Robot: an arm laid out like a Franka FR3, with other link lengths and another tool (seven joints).
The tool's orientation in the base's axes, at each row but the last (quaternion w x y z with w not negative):
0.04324 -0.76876 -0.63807 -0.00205
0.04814 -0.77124 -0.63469 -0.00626
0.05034 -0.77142 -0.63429 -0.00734
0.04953 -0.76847 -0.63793 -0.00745
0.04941 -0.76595 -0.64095 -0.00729
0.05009 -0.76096 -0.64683 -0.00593
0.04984 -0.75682 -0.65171 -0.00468
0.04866 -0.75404 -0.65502 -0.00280
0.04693 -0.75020 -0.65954 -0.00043
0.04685 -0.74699 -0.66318 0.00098
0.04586 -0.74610 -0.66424 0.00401
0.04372 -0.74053 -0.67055 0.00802
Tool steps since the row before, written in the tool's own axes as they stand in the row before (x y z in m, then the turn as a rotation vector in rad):
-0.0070 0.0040 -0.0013 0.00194 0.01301 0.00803
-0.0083 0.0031 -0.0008 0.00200 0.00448 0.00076
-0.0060 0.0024 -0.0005 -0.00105 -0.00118 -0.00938
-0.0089 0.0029 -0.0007 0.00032 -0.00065 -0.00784
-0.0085 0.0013 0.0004 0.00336 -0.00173 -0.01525
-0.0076 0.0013 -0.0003 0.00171 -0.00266 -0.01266
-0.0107 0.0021 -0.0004 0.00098 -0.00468 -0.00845
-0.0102 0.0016 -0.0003 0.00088 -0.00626 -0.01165
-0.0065 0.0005 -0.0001 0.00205 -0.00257 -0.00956
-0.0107 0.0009 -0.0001 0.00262 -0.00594 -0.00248
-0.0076 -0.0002 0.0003 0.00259 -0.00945 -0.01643
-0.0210 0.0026 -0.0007 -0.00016 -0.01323 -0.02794
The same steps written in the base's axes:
0.0027 -0.0077 0.0006 0.01271 0.00009 -0.00872
0.0015 -0.0088 0.0000 0.00474 0.00117 -0.00091
0.0012 -0.0064 -0.0001 -0.00087 -0.00162 0.00933
0.0012 -0.0093 -0.0002 -0.00017 -0.00024 0.00787
-0.0003 -0.0085 -0.0011 -0.00031 0.00230 0.01554
0.0001 -0.0077 -0.0004 -0.00164 0.00104 0.01290
0.0005 -0.0109 -0.0005 -0.00398 0.00096 0.00880
0.0002 -0.0103 -0.0005 -0.00537 0.00083 0.01209
-0.0003 -0.0065 -0.0003 -0.00169 0.00167 0.00983
-0.0004 -0.0107 -0.0006 -0.00541 0.00311 0.00305
-0.0011 -0.0075 -0.0007 -0.00796 0.00260 0.01720
0.0005 -0.0212 -0.0005 -0.01118 -0.00039 0.02882

